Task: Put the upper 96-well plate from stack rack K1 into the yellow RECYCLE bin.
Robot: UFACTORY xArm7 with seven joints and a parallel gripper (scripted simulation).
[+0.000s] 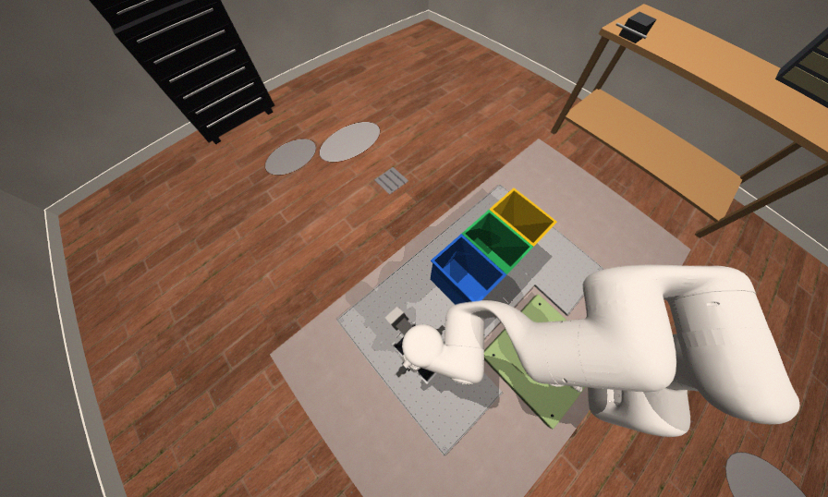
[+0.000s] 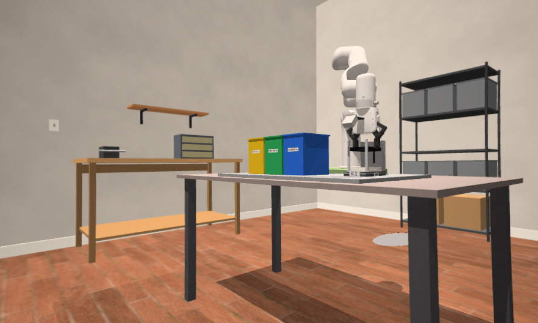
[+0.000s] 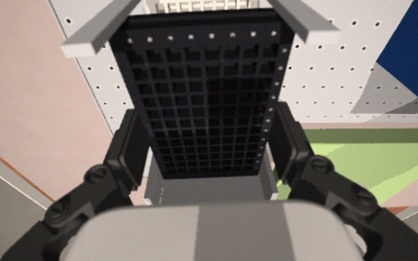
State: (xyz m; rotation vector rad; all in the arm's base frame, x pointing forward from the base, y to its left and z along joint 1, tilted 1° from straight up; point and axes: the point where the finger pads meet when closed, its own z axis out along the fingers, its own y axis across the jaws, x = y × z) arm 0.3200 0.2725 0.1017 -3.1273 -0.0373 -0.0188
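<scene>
My hand is 90 mm above the white plate. Also, from my hand: green bin 390 mm to the right, 60 mm ahead, 30 mm below; blue bin 260 mm to the right, 70 mm ahead, 30 mm below; black 96-well plate 10 mm below.
</scene>
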